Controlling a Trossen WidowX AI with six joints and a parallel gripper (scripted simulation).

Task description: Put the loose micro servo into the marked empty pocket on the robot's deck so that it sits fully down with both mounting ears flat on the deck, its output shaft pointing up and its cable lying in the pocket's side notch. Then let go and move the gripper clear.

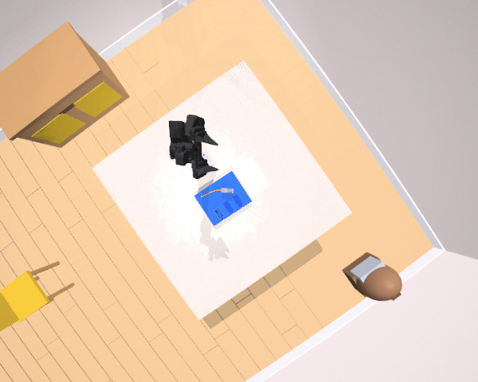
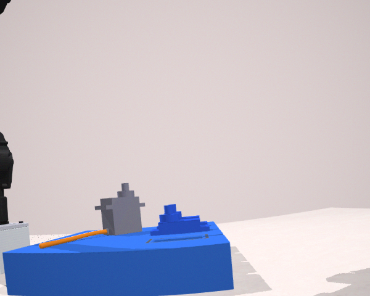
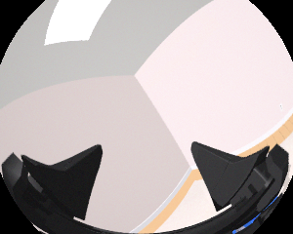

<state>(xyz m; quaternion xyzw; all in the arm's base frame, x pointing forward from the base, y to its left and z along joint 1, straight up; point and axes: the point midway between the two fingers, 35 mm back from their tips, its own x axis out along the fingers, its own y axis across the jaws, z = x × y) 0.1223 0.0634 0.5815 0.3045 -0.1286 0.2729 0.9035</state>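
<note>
The blue deck lies 64 cm below my gripper tip, 13 cm to the right of it and 5 cm ahead of it.
</note>
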